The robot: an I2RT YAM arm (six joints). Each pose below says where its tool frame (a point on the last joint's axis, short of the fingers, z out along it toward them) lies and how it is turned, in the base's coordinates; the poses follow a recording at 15 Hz.
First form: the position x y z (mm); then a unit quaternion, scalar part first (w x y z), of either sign.
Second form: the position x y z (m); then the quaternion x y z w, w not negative. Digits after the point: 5 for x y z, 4 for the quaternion.
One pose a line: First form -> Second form
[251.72 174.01 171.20 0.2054 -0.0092 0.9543 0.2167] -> [0.25172 0.17401 0.17120 -0.0092 0.9543 0.2167 0.2054]
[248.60 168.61 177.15 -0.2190 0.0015 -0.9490 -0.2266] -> [0.24860 0.16861 0.17715 -0.0015 0.9490 0.2266 0.2190]
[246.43 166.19 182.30 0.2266 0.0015 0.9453 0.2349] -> [0.24643 0.16619 0.18230 0.0015 0.9453 0.2349 0.2266]
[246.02 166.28 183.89 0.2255 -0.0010 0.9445 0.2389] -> [0.24602 0.16628 0.18389 -0.0010 0.9445 0.2389 0.2255]
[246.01 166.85 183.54 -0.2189 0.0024 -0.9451 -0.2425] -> [0.24601 0.16685 0.18354 -0.0024 0.9451 0.2425 0.2189]
